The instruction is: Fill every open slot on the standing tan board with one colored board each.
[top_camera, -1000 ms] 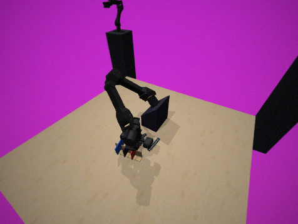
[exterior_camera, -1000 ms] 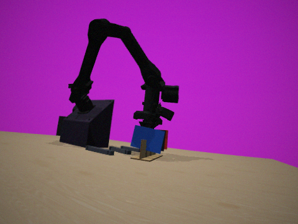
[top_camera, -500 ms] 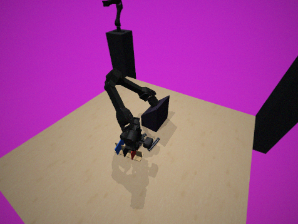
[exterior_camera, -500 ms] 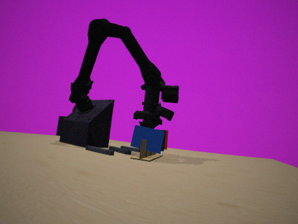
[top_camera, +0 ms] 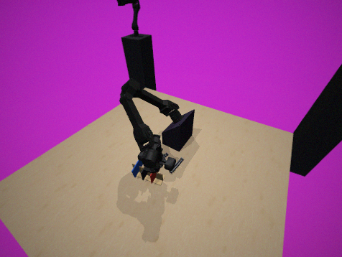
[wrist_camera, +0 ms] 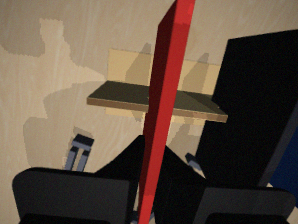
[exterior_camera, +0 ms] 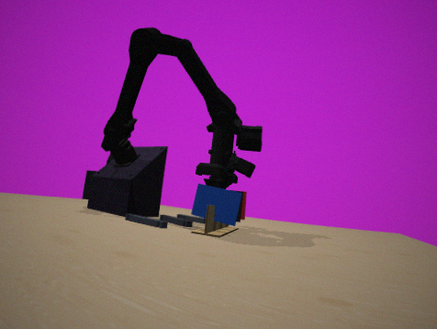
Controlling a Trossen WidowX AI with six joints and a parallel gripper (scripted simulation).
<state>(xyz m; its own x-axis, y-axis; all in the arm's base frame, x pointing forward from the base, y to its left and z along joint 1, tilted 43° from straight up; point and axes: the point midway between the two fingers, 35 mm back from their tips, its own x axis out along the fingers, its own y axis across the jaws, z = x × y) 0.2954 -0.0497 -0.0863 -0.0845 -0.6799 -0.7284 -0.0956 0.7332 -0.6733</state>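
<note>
My gripper tip is 3 cm short of the red board. The rest, counted from my gripper tip: black board 5 cm to the right, 3 cm ahead; then blue board 10 cm to the right, 4 cm ahead; then tan board 5 cm to the right, 3 cm below, 3 cm ahead.
</note>
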